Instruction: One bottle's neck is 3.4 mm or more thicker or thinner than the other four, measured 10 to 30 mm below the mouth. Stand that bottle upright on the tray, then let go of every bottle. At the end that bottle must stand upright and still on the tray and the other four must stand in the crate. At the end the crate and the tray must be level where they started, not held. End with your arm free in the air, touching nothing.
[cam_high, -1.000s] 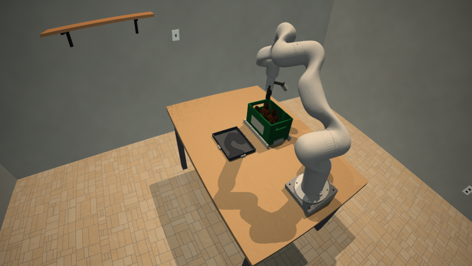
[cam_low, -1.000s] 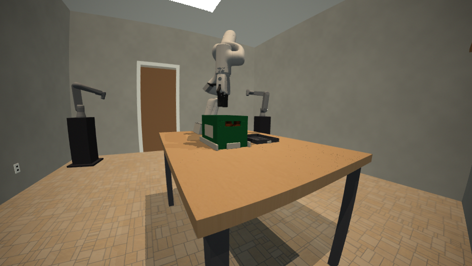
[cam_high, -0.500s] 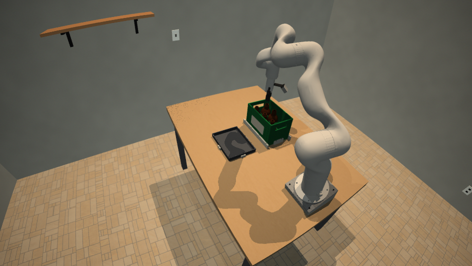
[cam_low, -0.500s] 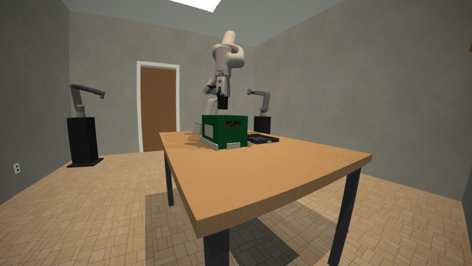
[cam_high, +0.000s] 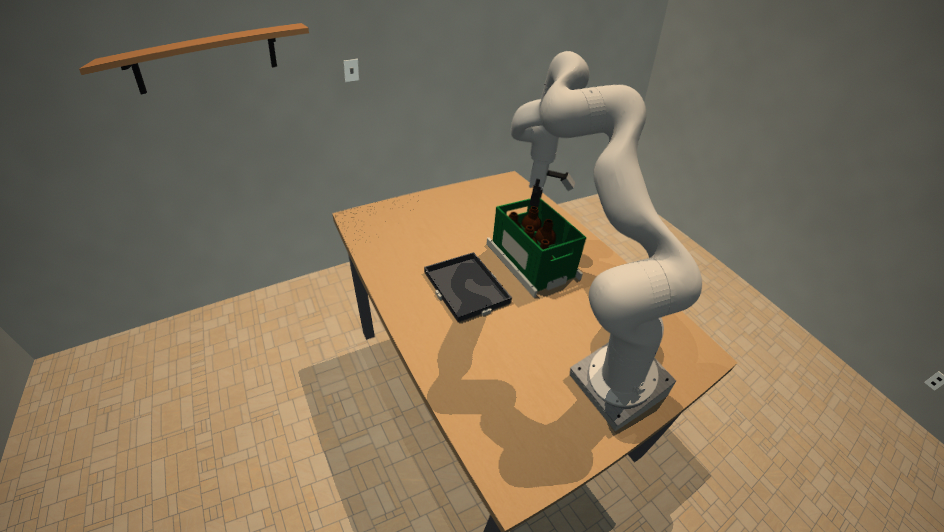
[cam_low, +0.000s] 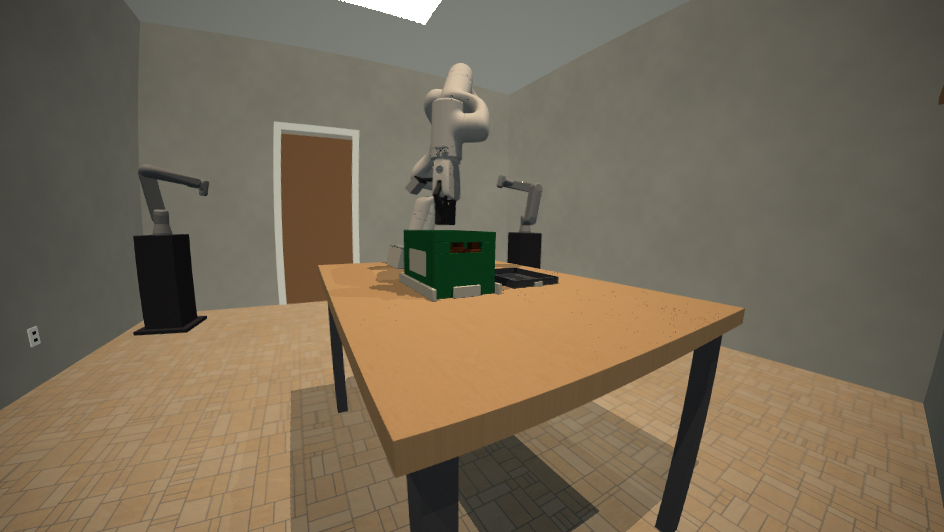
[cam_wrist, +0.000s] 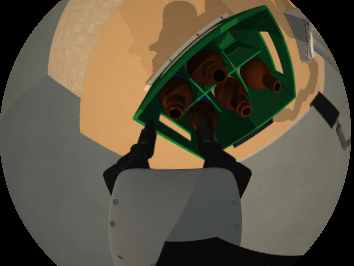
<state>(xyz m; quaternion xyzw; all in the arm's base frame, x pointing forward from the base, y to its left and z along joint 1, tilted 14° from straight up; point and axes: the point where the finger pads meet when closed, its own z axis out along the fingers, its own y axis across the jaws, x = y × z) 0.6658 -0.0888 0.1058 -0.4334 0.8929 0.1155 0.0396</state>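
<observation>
My gripper is now 90 mm past the green crate, 30 mm to the right of it and 130 mm above it. The rest, counted from my hand: brown bottle (190 mm behind, 60 mm to the left, 120 mm below); then black tray (140 mm behind, 310 mm to the left, 200 mm below).
</observation>
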